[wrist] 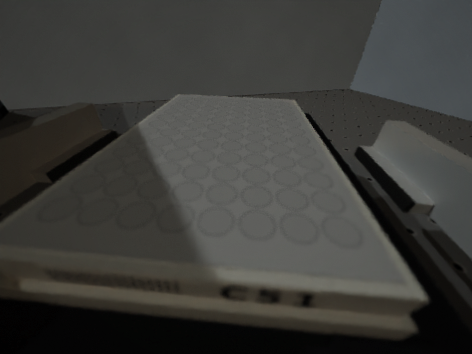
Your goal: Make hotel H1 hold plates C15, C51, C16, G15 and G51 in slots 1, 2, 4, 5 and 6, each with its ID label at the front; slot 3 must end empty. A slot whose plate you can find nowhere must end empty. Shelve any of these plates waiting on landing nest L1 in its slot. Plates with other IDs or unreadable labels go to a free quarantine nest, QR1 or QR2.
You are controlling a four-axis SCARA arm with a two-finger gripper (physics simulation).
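Places are measured from the arm's base along level axes (x right, y up, z back), in metres.
Pixels of known places: gripper, fingertip midpoint: (233, 129).
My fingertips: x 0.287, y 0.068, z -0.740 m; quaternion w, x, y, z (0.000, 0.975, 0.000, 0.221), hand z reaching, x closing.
Ahead of a thing's pixels: the offset from my fingertips to its top centre. "spot": to the spot under its first point. Level surfaces: height alone.
A pale plate @[dx -0.012, dy +0.009, dz +0.021 m] (235, 200) with rows of round wells lies flat in the wrist view, close to the camera. The edge facing the camera carries a barcode and an ID that reads C51, slightly blurred. My gripper (233, 129) is open, with one finger on each side of the plate. The left pad appears close beside the plate's left edge, and a gap shows between the right pad and the plate. The fingers hold nothing. The hotel H1 and nests QR1 and QR2 cannot be identified in this view.
A dark frame edge @[spot: dx +0.047, dy -0.006, dz +0.030 m] (334, 150) runs along the plate's right side. Behind is a perforated deck @[dy -0.055 m] (330, 107), with a grey wall (200, 45) at the back and a bluish wall (425, 55) at the right.
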